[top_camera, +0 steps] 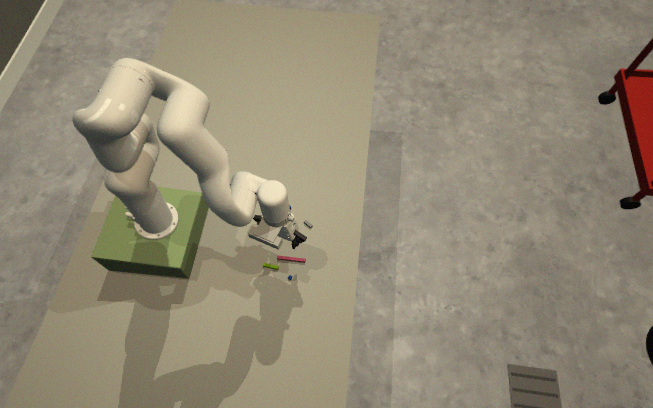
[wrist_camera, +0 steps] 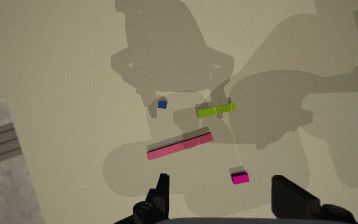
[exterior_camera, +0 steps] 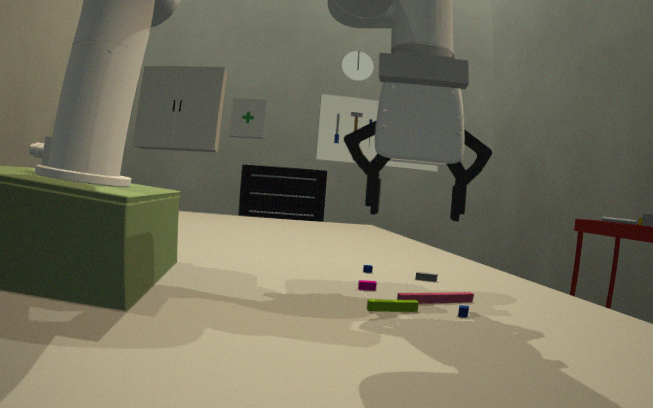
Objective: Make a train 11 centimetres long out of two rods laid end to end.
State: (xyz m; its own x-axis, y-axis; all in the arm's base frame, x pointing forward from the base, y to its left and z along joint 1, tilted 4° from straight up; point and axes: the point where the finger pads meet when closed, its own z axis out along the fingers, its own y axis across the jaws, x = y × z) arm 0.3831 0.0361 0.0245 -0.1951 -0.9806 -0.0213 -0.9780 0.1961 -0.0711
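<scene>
The pink rod is 9 cm below my hand, 3 cm to the right of it and 3 cm ahead of it. From my hand the other things lie so: grey rod 11 cm to the left, 9 cm below, 5 cm ahead; magenta rod 9 cm below, 4 cm behind, 3 cm to the left; lime rod 9 cm below, 6 cm to the right, 3 cm behind.
</scene>
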